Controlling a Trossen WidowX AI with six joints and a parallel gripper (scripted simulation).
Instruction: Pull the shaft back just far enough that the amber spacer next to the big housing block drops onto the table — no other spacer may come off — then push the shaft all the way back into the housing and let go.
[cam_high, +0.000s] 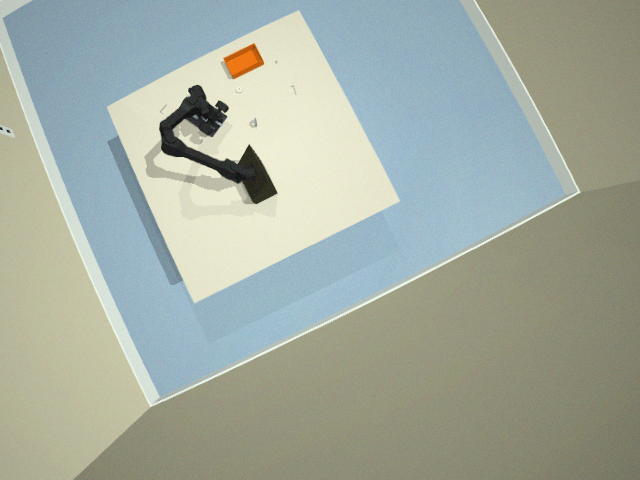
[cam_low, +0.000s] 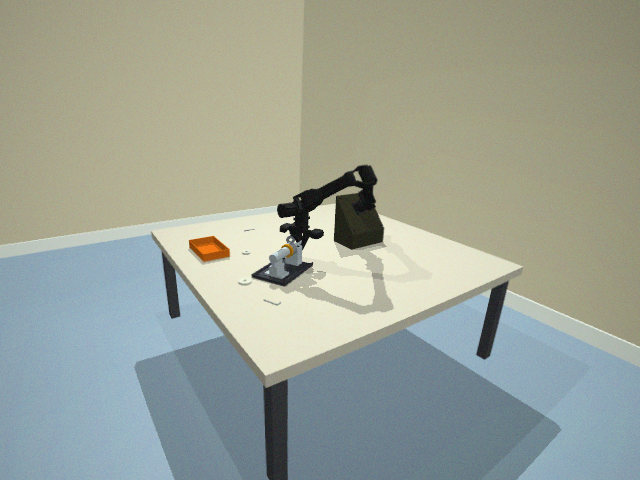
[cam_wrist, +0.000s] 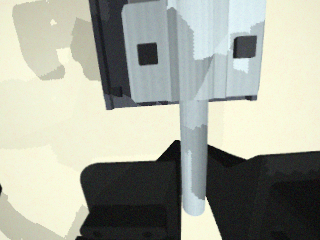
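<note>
Right now the pale grey shaft is 70 mm ahead of my gripper tip, 30 mm to the left of it and 30 mm above it. Round my gripper tip: amber spacer: 110 mm ahead, 50 mm to the left, 30 mm above; then orange tray: 300 mm to the right, 290 mm ahead, 40 mm below.
</note>
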